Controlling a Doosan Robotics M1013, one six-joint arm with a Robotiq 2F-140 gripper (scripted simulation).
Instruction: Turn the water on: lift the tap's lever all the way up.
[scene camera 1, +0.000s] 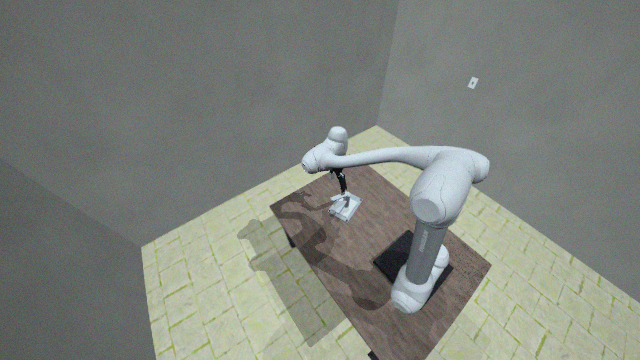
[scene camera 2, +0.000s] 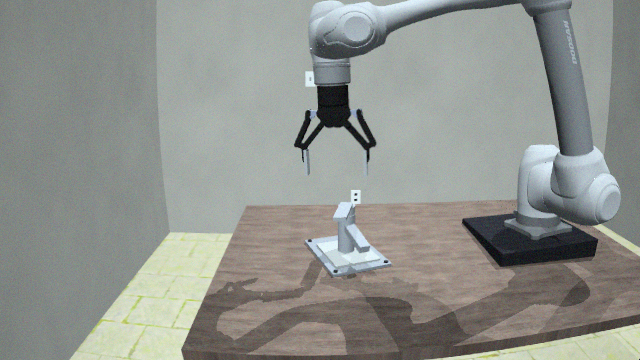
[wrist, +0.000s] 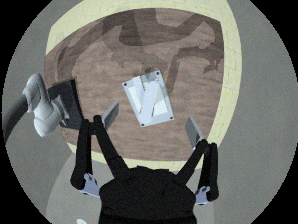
Scene:
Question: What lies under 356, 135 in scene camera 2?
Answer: The gripper.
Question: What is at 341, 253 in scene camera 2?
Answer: A tap.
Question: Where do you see the gripper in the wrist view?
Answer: At 153, 115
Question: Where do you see a tap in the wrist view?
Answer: At 139, 86

